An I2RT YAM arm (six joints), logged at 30 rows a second.
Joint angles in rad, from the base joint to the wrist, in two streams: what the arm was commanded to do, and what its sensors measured. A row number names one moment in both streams.
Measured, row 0:
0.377 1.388 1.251 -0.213 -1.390 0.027
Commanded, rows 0 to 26:
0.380 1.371 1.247 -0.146 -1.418 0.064
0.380 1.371 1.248 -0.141 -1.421 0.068
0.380 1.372 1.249 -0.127 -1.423 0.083
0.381 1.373 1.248 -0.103 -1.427 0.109
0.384 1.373 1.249 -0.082 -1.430 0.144
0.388 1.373 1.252 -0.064 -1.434 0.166
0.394 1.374 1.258 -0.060 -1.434 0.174
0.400 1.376 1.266 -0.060 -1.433 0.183
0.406 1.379 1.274 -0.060 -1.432 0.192
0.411 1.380 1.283 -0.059 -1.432 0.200
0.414 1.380 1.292 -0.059 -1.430 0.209
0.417 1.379 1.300 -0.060 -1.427 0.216
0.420 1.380 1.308 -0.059 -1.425 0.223
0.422 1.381 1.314 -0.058 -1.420 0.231
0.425 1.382 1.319 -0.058 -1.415 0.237
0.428 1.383 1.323 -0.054 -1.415 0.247
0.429 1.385 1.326 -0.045 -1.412 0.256
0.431 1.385 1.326 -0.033 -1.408 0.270
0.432 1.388 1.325 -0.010 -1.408 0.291
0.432 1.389 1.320 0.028 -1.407 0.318
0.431 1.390 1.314 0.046 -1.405 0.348
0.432 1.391 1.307 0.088 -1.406 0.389
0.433 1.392 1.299 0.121 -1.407 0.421
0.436 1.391 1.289 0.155 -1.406 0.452
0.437 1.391 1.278 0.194 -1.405 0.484
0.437 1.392 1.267 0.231 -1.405 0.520
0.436 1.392 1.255 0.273 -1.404 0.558
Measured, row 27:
0.416 1.407 1.266 0.046 -1.388 0.382
